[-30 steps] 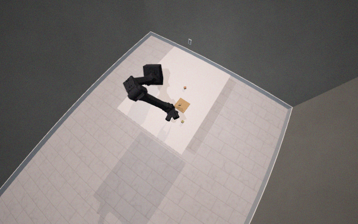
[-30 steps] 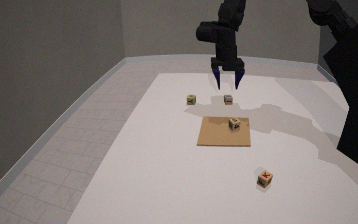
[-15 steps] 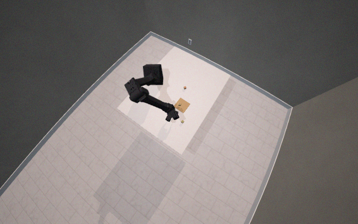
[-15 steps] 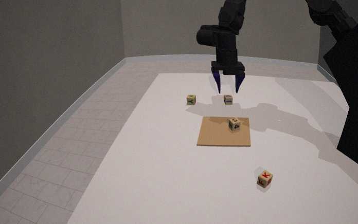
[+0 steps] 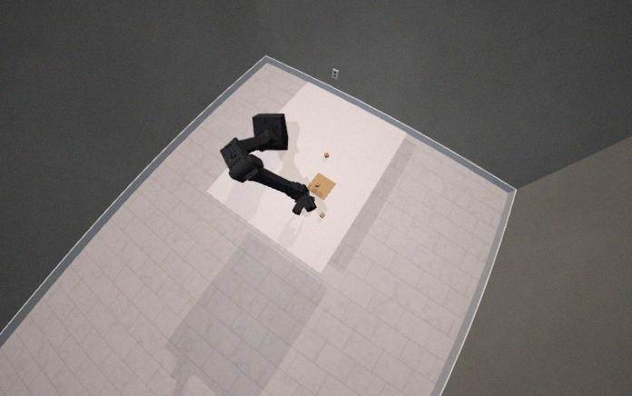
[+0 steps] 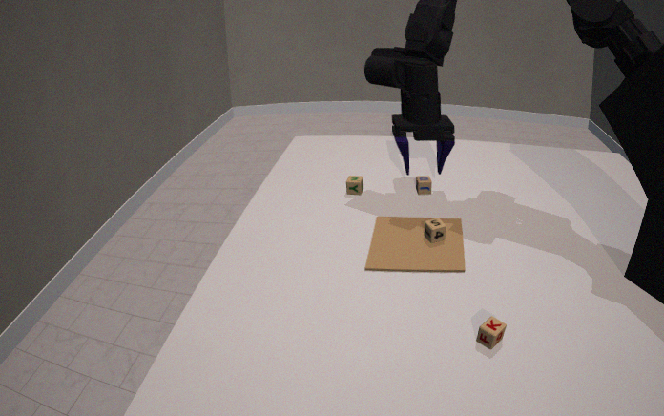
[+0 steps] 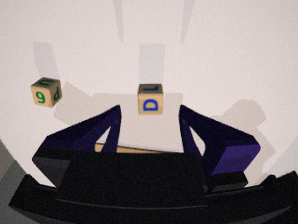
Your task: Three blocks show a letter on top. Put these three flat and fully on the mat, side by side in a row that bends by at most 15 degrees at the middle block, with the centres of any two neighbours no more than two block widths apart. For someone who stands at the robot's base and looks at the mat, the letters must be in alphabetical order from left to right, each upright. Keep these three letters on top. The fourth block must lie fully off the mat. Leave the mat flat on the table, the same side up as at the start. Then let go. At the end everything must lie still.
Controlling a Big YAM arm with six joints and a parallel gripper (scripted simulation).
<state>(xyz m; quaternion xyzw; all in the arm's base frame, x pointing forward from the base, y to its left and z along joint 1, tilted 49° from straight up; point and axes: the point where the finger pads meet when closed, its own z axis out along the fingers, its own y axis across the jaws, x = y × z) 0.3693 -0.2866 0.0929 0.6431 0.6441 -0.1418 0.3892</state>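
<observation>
The mat is 6 cm ahead of my hand, 16 cm to the left of it and 4 cm below it. The rest, counted from my hand: letter block (3 cm ahead, 16 cm to the left, 3 cm below).
</observation>
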